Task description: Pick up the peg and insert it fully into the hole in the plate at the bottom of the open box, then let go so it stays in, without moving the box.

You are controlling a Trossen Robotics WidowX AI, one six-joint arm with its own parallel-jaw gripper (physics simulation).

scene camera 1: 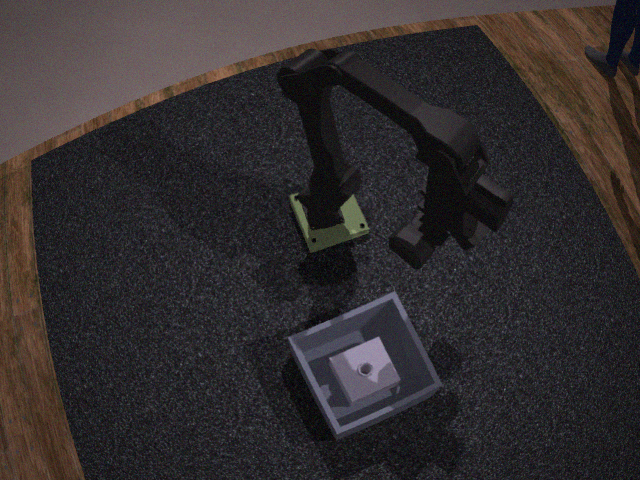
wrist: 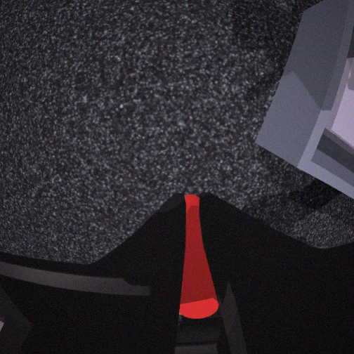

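Pixels of known places: gripper, fingertip midpoint: [scene camera 1: 434, 240]; arm's base, origin of the base link: [scene camera 1: 322, 211].
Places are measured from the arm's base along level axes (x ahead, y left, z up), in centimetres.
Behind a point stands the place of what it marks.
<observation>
A red peg [wrist: 196, 255] is held between the two dark fingers of my gripper [wrist: 191, 202], which is shut on it; it shows in the wrist view and is hidden in the scene view. In the scene view the gripper is behind the dark wrist parts, above the mat and up and to the right of the box. The open grey box [scene camera 1: 313, 384] {x 32.9, y -12.1, z 7.5 cm} [wrist: 295, 107] stands at the lower middle of the scene view. Inside it, the pale plate [scene camera 1: 356, 382] {x 34.0, y -5.0, z 3.5 cm} [wrist: 345, 117] has a round hole near its middle. The peg is outside the box, above the mat.
The arm's green base plate [scene camera 1: 354, 215] {x 2.3, y 5.4, z -0.4 cm} is behind the box. A dark speckled mat [scene camera 1: 180, 335] {x 15.1, y -32.6, z -2.3 cm} [wrist: 125, 100] lies under everything, with a wooden floor [scene camera 1: 31, 372] around it. Dark blue legs [scene camera 1: 620, 38] of a figure stand at the far upper right. The box walls rise around the plate.
</observation>
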